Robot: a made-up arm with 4 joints.
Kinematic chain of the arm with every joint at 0, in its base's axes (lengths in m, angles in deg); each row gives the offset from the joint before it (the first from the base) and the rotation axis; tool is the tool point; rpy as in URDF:
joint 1: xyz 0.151 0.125 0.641 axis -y
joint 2: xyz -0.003 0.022 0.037 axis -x
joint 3: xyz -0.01 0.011 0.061 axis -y
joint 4: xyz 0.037 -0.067 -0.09 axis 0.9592 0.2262 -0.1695
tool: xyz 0.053 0.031 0.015 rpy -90 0 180
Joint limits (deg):
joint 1: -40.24..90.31
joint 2: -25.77..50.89
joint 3: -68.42..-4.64
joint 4: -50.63..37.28
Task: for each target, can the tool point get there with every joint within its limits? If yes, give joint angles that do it. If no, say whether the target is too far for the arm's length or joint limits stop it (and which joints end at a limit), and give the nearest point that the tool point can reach.
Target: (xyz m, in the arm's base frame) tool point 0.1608 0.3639 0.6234
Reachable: no: joint limits stop it (at a limit: joint 2, joint 4) | nearest point 0.1659 0.1639 0.6142 | short by 0.200 m
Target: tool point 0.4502 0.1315 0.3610
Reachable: no: too far | nearest point 0.2120 0.1152 0.5949 | short by 0.334 m
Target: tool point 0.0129 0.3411 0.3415
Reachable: no: too far | nearest point 0.1196 0.1575 0.5730 | short by 0.314 m
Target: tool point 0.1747 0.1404 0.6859
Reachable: yes | joints 71.25 -13.39 -14.11 -24.90
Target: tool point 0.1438 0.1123 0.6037
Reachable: yes | joints 55.67 20.02 -53.46 -36.12
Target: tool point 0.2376 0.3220 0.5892
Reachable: no: joint limits stop it (at a limit: joint 1, joint 2, joint 4) | nearest point 0.1794 0.1633 0.6081 | short by 0.170 m
